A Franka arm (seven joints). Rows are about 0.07 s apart.
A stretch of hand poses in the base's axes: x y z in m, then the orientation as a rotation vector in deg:
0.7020, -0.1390, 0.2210, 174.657, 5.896, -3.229
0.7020, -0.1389, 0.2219, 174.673, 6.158, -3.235
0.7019, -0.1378, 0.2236, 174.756, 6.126, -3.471
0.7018, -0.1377, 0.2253, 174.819, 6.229, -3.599
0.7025, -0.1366, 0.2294, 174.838, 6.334, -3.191
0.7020, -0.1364, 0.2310, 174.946, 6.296, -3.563
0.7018, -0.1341, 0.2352, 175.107, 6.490, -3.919
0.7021, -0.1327, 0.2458, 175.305, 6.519, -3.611
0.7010, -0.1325, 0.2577, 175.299, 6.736, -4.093
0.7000, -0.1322, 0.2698, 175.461, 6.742, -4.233
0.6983, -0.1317, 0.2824, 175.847, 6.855, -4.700
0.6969, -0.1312, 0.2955, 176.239, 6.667, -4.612
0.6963, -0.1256, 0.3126, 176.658, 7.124, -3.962
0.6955, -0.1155, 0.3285, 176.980, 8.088, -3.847
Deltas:
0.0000, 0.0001, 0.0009, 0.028, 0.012, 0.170
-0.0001, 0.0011, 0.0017, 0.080, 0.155, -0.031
-0.0001, 0.0001, 0.0017, 0.067, 0.088, 0.061
0.0007, 0.0011, 0.0041, 0.026, -0.263, 0.080
-0.0005, 0.0002, 0.0016, 0.104, 0.244, -0.040
-0.0002, 0.0023, 0.0042, 0.169, 0.242, 0.109
0.0003, 0.0014, 0.0106, 0.200, -0.196, 0.018
-0.0011, 0.0002, 0.0119, 0.004, 0.320, 0.129
-0.0010, 0.0003, 0.0121, 0.162, 0.095, -0.008
-0.0017, 0.0005, 0.0126, 0.391, 0.315, 0.043
-0.0014, 0.0005, 0.0131, 0.381, -0.053, -0.140
-0.0006, 0.0056, 0.0171, 0.444, -0.403, 0.288
-0.0008, 0.0101, 0.0159, 0.376, -0.047, 0.608

